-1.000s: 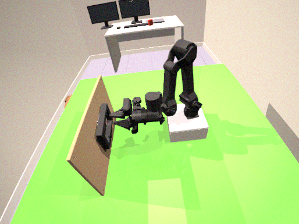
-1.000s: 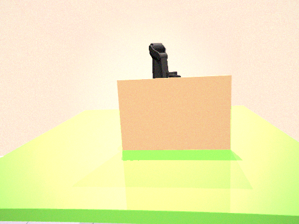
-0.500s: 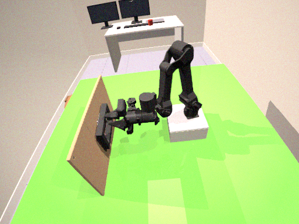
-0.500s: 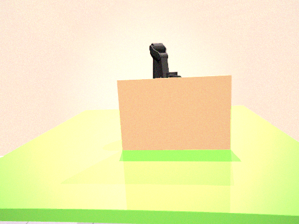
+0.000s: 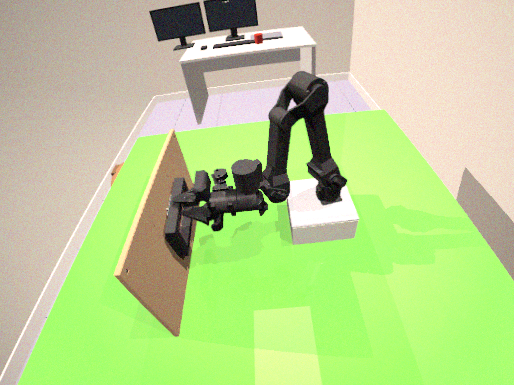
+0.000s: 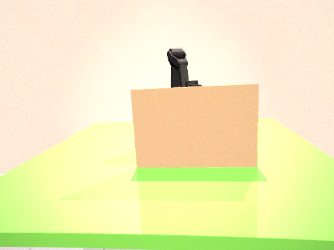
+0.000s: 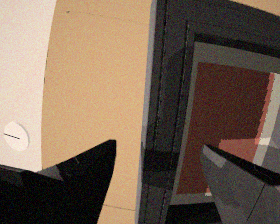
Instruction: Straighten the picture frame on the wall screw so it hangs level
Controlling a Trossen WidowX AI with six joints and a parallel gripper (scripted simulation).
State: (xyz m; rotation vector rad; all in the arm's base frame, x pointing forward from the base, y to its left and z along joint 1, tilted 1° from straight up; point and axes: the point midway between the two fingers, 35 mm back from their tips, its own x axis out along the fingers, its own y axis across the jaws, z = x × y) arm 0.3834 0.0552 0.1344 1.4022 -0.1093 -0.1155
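My gripper tip is now 10 mm short of the picture frame, 10 mm to the left of it and 50 mm above it. Also, from my gripper tip: tan wall board (30 mm ahead, 70 mm below).
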